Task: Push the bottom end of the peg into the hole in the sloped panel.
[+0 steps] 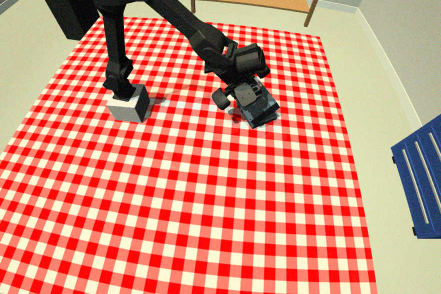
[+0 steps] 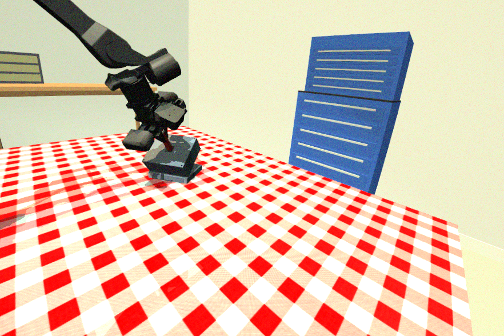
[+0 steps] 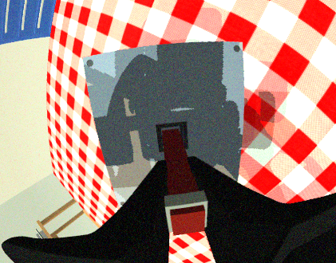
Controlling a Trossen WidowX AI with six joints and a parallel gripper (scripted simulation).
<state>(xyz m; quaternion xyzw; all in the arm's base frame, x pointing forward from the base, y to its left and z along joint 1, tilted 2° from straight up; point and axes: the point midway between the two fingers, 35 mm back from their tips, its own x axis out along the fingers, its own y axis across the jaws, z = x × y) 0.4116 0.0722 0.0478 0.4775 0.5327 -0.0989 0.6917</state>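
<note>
Right now the grey sloped panel is 3 cm ahead of my gripper tip, 2 cm to the left of it and 6 cm below it. Round my gripper tip: dark red square peg: 1 cm behind, 1 cm to the right, 1 cm above.
</note>
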